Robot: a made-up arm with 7 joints.
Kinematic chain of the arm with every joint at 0, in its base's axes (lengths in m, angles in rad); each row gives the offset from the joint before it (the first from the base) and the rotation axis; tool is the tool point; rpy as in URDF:
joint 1: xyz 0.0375 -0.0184 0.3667 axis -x
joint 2: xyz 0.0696 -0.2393 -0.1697 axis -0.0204 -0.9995 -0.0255
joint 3: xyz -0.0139 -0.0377 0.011 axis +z
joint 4: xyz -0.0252 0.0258 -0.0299 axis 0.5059 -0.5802 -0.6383
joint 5: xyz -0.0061 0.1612 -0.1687 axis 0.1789 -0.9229 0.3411
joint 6: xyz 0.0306 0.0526 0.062 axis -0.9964 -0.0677 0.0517
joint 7: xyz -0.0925 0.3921 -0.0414 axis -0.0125 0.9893 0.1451
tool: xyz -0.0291 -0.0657 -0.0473 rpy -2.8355 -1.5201 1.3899
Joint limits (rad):
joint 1: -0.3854..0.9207
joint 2: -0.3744..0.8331
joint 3: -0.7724..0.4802
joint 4: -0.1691..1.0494
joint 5: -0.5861..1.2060
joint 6: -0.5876..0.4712
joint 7: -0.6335..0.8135
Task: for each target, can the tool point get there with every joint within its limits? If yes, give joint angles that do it. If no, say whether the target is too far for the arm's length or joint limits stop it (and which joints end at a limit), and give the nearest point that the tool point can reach.
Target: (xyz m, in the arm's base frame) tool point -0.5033 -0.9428 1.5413
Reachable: no: too far | nearest point 0.1677 -0.2906 0.7126 | short by 1.250 m
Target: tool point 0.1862 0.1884 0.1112
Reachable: yes | joints 0.4904 0.3967 -0.1539 0.6510 0.5533 -0.3209 0.3798
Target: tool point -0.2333 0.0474 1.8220
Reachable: no: too far | nearest point 0.1677 0.0015 0.8065 | short by 1.093 m
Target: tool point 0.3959 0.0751 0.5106
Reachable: yes | joints 0.2551 0.2774 -0.4042 0.9036 -0.4084 -0.4157 0.4562
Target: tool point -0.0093 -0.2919 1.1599
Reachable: no: joint limits stop it (at a limit: joint 2, joint 3, joint 4, joint 5, joint 6, joint 7) | nearest point 0.1677 -0.1619 0.7829 | short by 0.436 m
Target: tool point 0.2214 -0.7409 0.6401
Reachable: no: joint limits stop it (at a limit: joint 1, joint 3, joint 4, joint 5, joint 6, joint 7) | nearest point 0.1991 -0.3780 0.6146 | short by 0.364 m
